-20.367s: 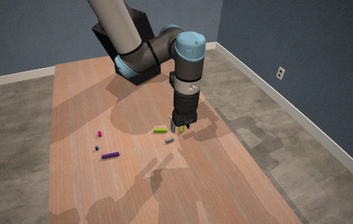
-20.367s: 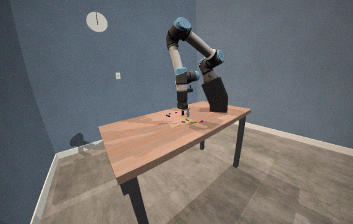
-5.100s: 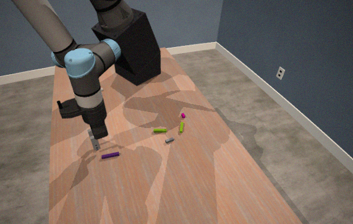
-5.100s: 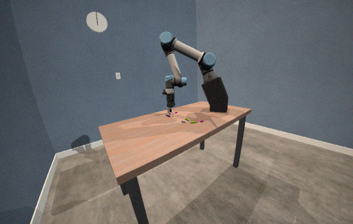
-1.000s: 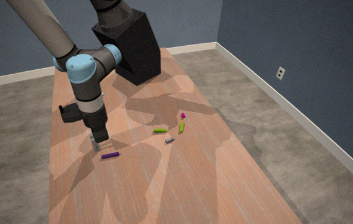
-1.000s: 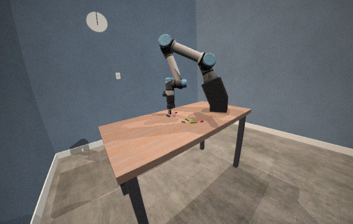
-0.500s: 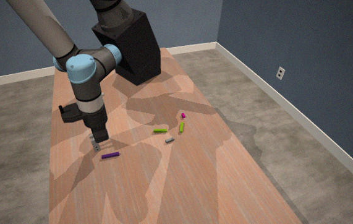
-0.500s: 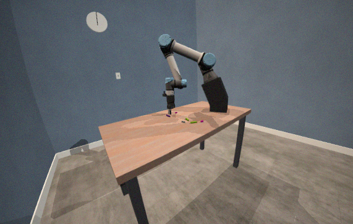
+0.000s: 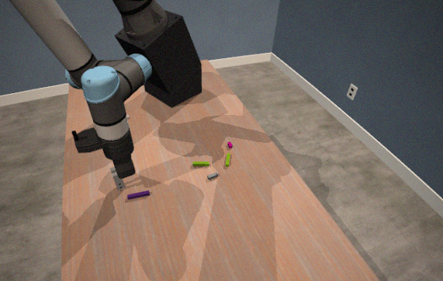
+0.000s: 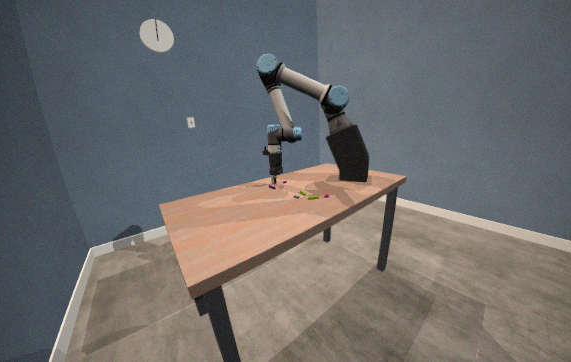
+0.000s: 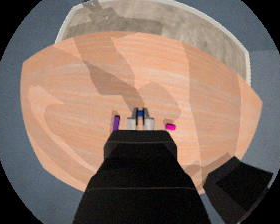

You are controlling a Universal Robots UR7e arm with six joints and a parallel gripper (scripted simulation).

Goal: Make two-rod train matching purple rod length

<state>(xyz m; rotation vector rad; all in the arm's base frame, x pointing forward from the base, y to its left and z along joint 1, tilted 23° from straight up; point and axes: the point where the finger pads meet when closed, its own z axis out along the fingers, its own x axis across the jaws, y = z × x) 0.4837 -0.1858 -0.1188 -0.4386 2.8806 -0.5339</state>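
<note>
The purple rod lies 40 mm ahead of my hand, 50 mm to the left of it and 20 mm below it. Also, from my hand: grey rod (20 mm ahead, 260 mm to the left, 20 mm below); blue rod (10 mm below).
</note>
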